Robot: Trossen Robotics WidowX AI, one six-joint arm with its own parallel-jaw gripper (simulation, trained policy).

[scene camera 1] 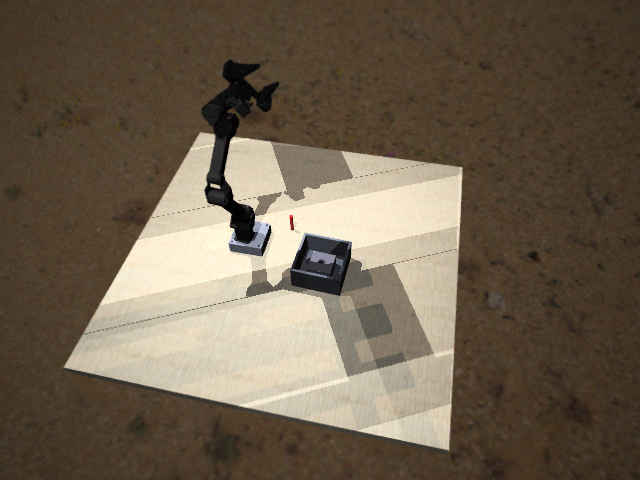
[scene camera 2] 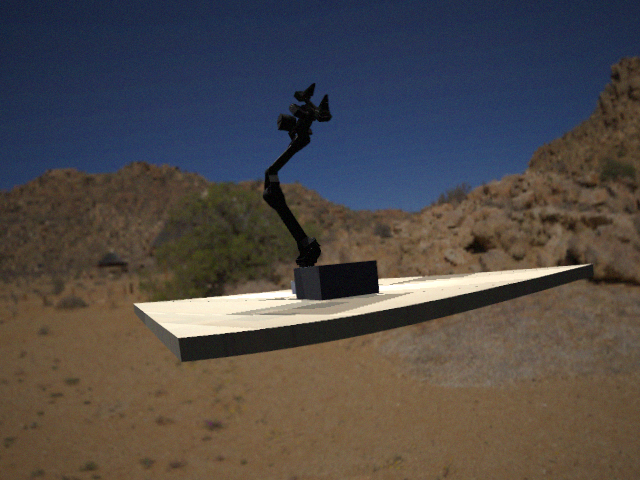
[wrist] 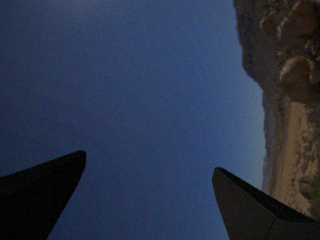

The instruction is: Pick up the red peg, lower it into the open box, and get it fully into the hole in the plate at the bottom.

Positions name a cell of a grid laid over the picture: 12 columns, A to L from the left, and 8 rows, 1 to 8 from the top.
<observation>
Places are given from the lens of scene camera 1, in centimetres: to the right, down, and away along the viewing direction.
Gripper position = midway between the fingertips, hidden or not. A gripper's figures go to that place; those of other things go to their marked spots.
gripper (scene camera 1: F2): -15, -48, 144
dark grey box (scene camera 1: F5): -7, 14, 183
</observation>
